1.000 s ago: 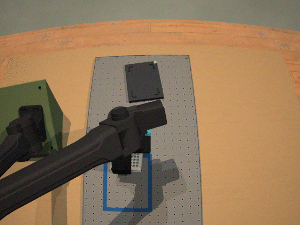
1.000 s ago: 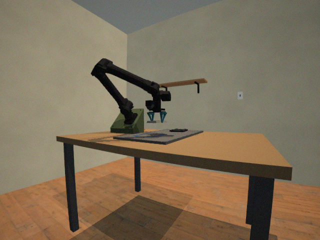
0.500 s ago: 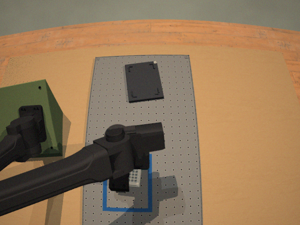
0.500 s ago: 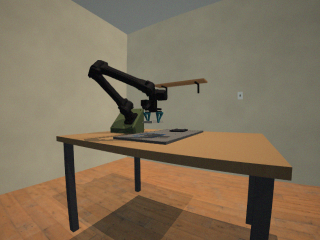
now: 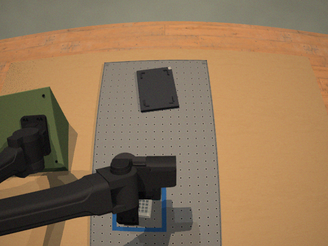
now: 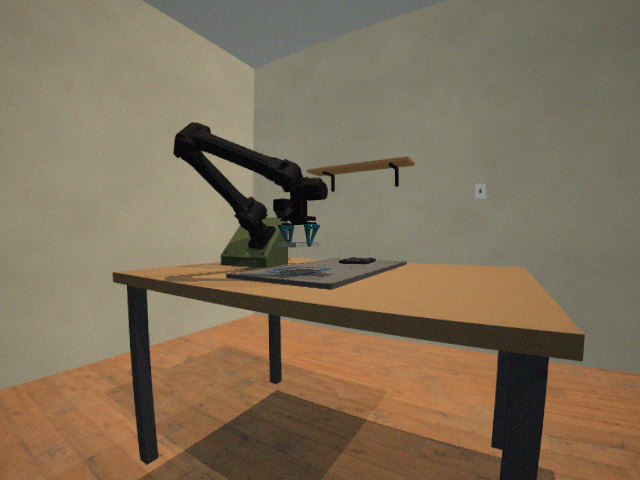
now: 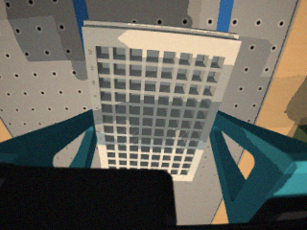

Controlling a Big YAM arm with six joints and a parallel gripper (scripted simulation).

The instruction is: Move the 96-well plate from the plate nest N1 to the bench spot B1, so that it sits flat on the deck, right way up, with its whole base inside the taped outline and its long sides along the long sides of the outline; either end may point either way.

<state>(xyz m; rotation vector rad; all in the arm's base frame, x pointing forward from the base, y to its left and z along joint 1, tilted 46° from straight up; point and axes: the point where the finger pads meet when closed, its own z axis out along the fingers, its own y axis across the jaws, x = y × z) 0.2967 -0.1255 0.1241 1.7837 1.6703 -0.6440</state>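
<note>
The white 96-well plate is right at my hand. The rest, counted from my hand: dark plate nest N1 (70 mm ahead, 370 mm to the left, 80 mm below).
</note>
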